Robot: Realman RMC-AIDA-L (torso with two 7-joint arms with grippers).
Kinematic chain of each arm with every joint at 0, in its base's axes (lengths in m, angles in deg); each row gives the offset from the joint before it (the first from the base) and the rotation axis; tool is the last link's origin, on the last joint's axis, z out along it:
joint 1: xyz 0 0 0.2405 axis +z
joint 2: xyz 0 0 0 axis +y
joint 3: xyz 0 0 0.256 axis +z
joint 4: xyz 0 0 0 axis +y
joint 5: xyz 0 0 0.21 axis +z
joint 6: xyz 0 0 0 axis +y
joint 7: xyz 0 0 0.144 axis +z
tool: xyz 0 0 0
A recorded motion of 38 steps. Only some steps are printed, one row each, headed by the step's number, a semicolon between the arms.
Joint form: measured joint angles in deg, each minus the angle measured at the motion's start. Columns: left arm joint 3, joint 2, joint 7, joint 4, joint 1, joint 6, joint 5; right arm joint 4, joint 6, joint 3, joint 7, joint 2, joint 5, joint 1.
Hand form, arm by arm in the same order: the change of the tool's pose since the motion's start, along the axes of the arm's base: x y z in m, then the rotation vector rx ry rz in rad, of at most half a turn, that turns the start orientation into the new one. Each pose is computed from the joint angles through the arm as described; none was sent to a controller.
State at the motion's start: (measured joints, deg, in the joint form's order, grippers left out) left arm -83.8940 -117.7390 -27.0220 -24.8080 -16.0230 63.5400 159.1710; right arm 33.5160 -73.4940 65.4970 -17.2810 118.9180 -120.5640 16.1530
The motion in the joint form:
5: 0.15 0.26 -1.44 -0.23 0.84 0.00 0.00; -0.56 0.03 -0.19 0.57 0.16 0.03 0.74
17: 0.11 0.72 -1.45 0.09 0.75 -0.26 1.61; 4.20 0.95 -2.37 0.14 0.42 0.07 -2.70
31: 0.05 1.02 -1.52 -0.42 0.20 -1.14 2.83; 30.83 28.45 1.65 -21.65 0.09 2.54 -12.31
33: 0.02 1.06 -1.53 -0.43 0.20 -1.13 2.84; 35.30 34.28 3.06 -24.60 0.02 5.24 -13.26
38: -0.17 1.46 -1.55 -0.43 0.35 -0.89 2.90; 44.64 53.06 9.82 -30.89 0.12 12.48 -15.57
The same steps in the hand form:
5: -0.0044 -0.0042 0.0017 -0.0024 -0.0205 0.0057; -0.0026 0.0029 -0.0021 -0.0070 0.0060 0.0108
17: -0.0052 -0.0037 0.0014 -0.0230 0.0051 0.0004; -0.0075 -0.0077 -0.0103 -0.0281 0.0429 0.0241
31: -0.0009 0.0015 0.0011 -0.0400 0.0196 -0.0138; -0.0413 0.0046 -0.0156 -0.2501 0.0167 -0.0982
33: -0.0010 0.0016 0.0015 -0.0394 0.0200 -0.0140; -0.0483 0.0088 -0.0129 -0.2958 0.0474 -0.1026
38: -0.0029 0.0010 0.0053 -0.0329 0.0264 -0.0136; -0.0578 0.0173 -0.0033 -0.4517 0.1378 -0.0994

